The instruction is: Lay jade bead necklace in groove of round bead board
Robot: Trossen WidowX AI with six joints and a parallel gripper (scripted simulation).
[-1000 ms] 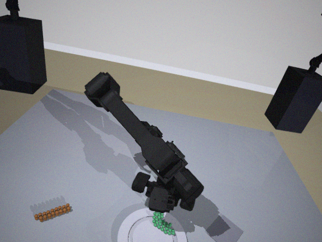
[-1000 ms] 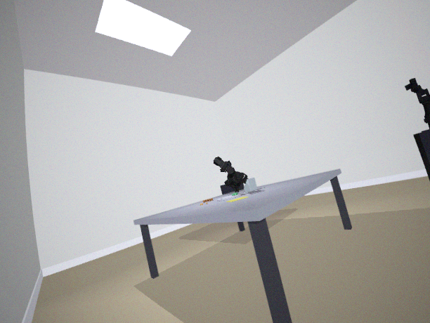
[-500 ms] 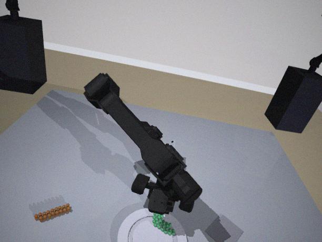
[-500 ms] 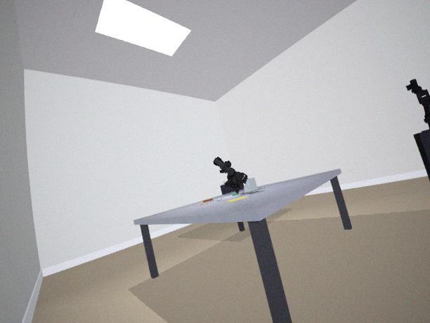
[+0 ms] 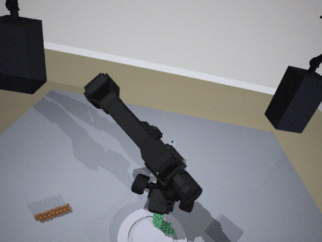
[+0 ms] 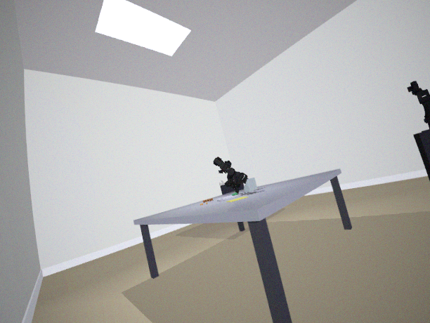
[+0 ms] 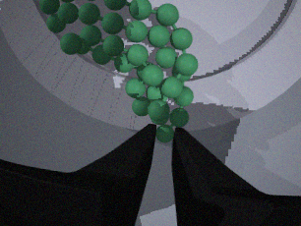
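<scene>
My gripper tip is now 100 mm short of the round bead board, 20 mm to the left of it and 10 mm above it. The rest, counted from my gripper tip: yellow strip (290 mm ahead, 210 mm to the left, 10 mm below); flat grey square (50 mm ahead, 220 mm to the left, 10 mm below).
</scene>
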